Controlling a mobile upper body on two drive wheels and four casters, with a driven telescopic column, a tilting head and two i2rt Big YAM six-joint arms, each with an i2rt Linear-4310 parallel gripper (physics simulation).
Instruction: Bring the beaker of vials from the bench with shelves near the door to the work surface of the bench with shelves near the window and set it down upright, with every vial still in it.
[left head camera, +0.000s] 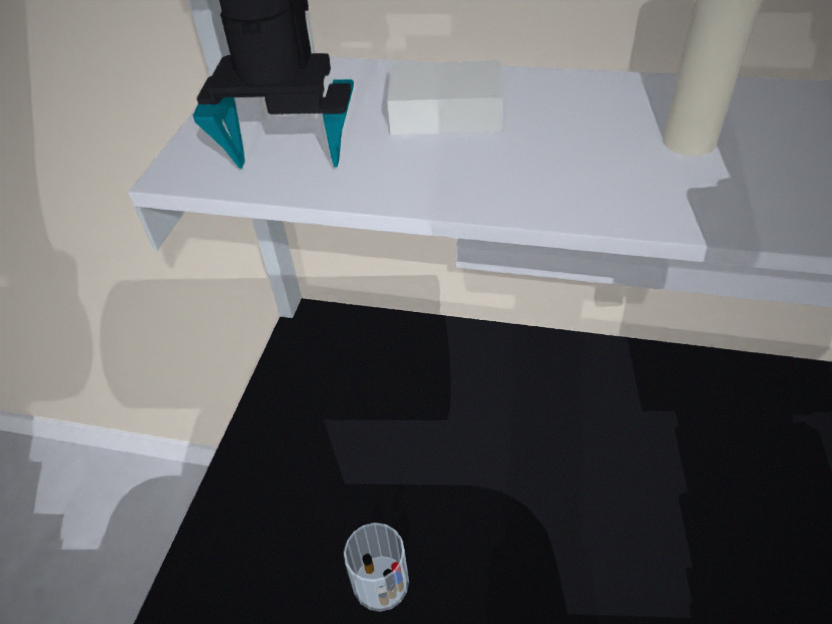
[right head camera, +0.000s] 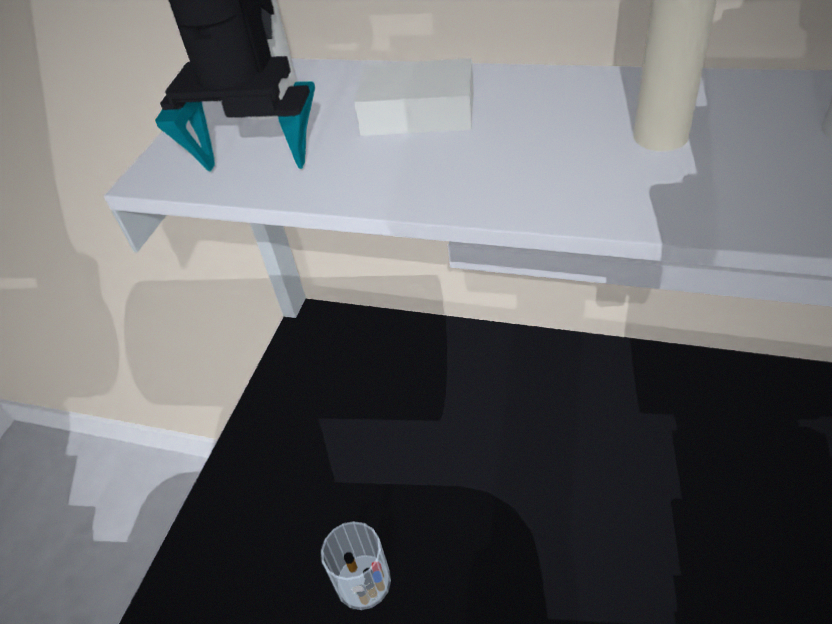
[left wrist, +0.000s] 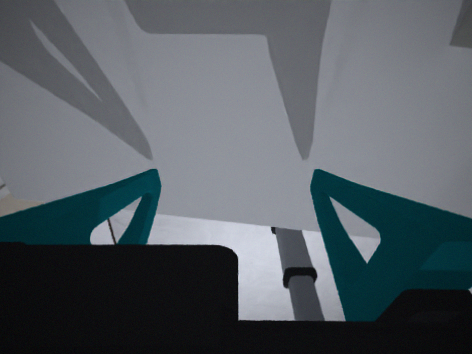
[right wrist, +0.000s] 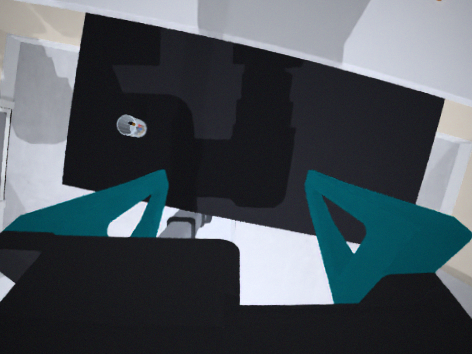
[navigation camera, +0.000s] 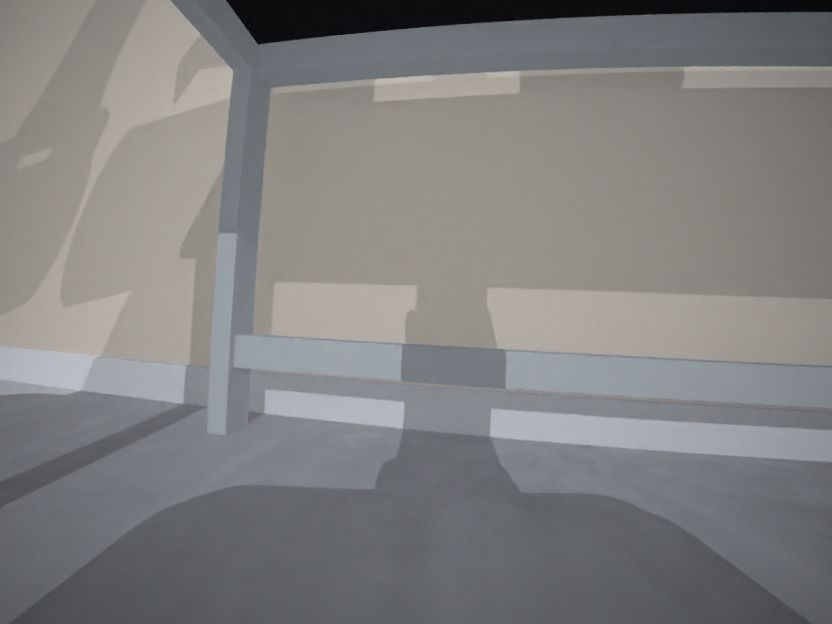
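Observation:
A clear glass beaker (left head camera: 376, 567) (right head camera: 356, 566) (right wrist: 132, 126) stands upright on the black bench top (left head camera: 604, 537) (right head camera: 591, 537) (right wrist: 350, 130), toward its left end. Several small vials with black, red and white caps are inside it. My left gripper (left head camera: 288, 166) (right head camera: 256, 167) (left wrist: 235, 177) is open and empty, above the left part of the white shelf over the bench, far up and behind the beaker. My right gripper (right wrist: 236, 177) is open and empty, high above the bench; the beaker is up and left of its fingers in the right wrist view.
The white shelf (left head camera: 537, 201) (right head camera: 510, 201) runs above the back of the bench. A white box (left head camera: 444, 100) (right head camera: 414, 99) and a tall cream cylinder (left head camera: 712, 80) (right head camera: 672, 80) stand on it. A grey post (left head camera: 278, 268) (right head camera: 278, 268) supports it. The navigation camera shows a bench leg (navigation camera: 231, 268) and a low rail (navigation camera: 322, 355).

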